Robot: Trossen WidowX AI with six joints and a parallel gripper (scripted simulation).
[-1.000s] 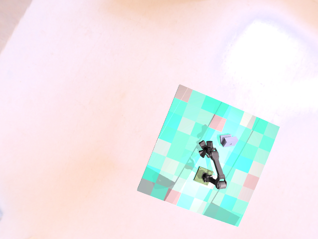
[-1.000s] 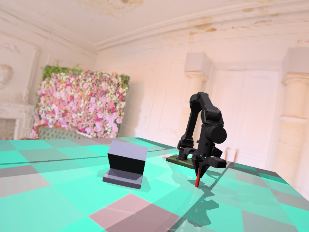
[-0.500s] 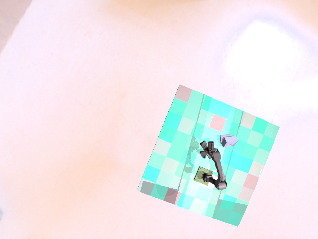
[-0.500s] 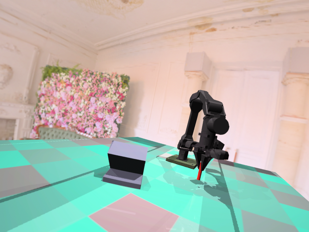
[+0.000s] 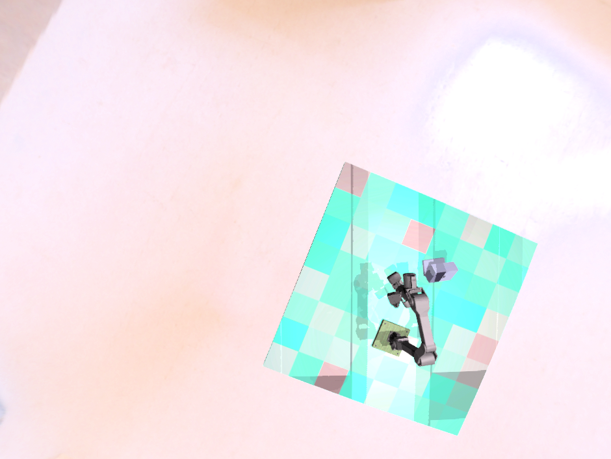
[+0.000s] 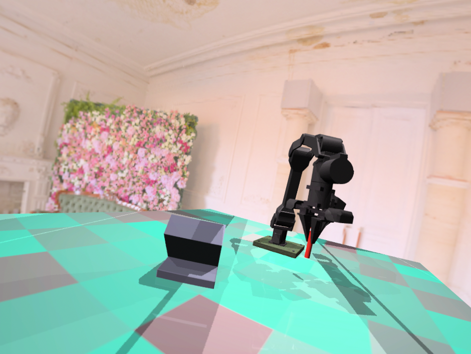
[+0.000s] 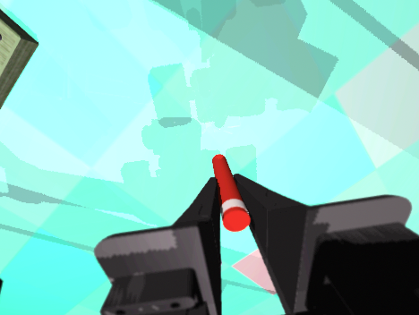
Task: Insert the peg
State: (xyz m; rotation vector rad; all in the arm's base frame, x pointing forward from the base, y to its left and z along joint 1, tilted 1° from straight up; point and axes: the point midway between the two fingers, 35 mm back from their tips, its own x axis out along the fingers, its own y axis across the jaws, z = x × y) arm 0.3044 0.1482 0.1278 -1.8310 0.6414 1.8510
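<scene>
The grey sloped panel lies 150 mm ahead of my gripper tip, 250 mm to the right of it and 40 mm below it. The rest, counted from my gripper tip: low foot 170 mm ahead, 240 mm to the right, 110 mm below; then round red peg 20 mm above.
</scene>
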